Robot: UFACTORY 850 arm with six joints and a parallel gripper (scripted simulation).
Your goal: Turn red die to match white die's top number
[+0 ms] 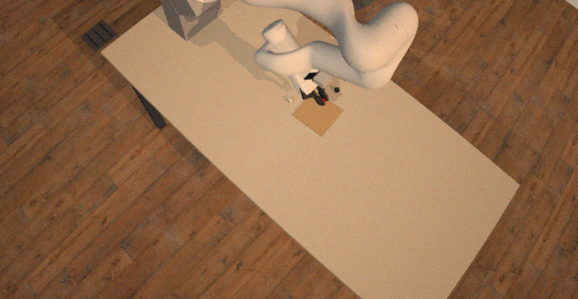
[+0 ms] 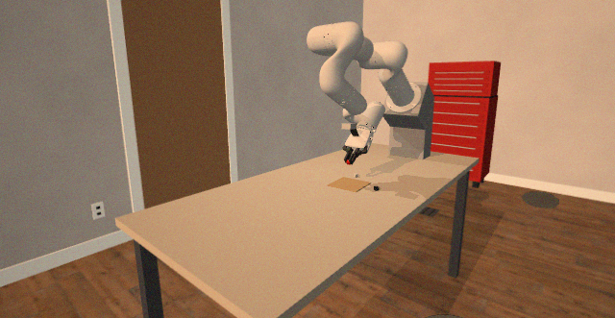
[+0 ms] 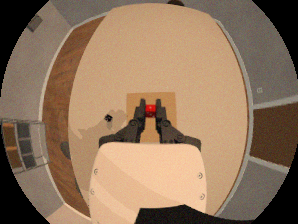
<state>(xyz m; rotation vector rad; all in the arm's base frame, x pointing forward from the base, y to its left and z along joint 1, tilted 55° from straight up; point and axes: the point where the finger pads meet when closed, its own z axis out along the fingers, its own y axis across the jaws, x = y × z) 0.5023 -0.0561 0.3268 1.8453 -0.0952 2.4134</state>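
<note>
Right now my hand is 11 cm above the mat. Round my hand: black die: 2 cm ahead, 12 cm to the left, 11 cm below; white die: 12 cm behind, 1 cm to the right, 11 cm below; red die: 1 cm ahead, 2 cm below.
</note>
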